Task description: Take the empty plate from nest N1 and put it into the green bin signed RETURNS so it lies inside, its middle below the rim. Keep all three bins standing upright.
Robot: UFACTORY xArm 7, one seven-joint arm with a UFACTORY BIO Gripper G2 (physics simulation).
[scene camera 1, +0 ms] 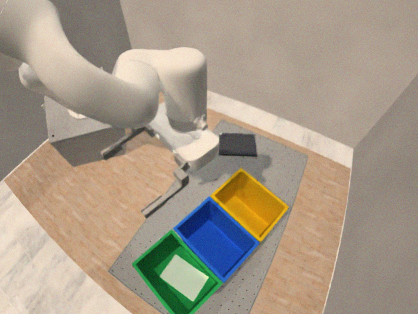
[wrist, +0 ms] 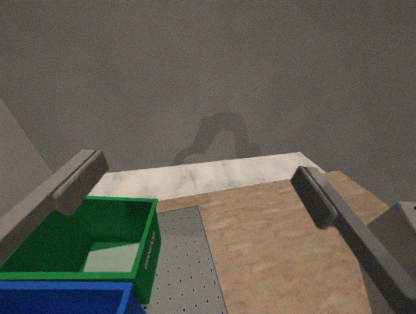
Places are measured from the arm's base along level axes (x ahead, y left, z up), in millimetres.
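Pixels of known places: hand at its tool point: (scene camera 1: 129, 176) (wrist: 202, 186).
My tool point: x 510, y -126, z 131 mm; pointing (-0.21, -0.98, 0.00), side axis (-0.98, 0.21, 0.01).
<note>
For each thing: its middle in the pictures, then the offset to it from my tool point. Level surfaces: height alone.
- green bin at the middle of its body: (wrist: 107, 252) (scene camera 1: 180, 275) dx +152, dy -90, dz -273 mm
- blue bin at the middle of its body: (scene camera 1: 214, 242) dx +178, dy +40, dz -273 mm
- yellow bin at the middle of its body: (scene camera 1: 244, 212) dx +203, dy +170, dz -273 mm
- grey perforated board at its surface level: dz -362 mm
- wooden surface at its surface level: dz -375 mm
- dark flat block at the middle of its body: (scene camera 1: 237, 144) dx +23, dy +459, dz -355 mm
A pale, flat, rectangular plate (scene camera 1: 184, 276) (wrist: 112, 258) lies on the floor inside the green bin (scene camera 1: 160, 255) (wrist: 120, 215), below its rim. The green bin stands upright, with faint lettering on its outer side in the wrist view. The blue bin (scene camera 1: 215, 242) (wrist: 60, 301) stands upright beside it, and the yellow bin (scene camera 1: 247, 207) stands upright beyond the blue one. My gripper (scene camera 1: 125, 182) (wrist: 200, 182) is wide open and empty, raised and to the left of the bins in the scene view. I cannot make out a label for nest N1.
The bins stand on a grey perforated board (scene camera 1: 285, 165) (wrist: 185, 260) over a wooden surface (scene camera 1: 75, 185) (wrist: 270, 250). A dark flat block (scene camera 1: 238, 144) lies behind the yellow bin. A grey box (scene camera 1: 65, 120) (wrist: 402, 225) stands at the left in the scene view, partly behind the arm.
</note>
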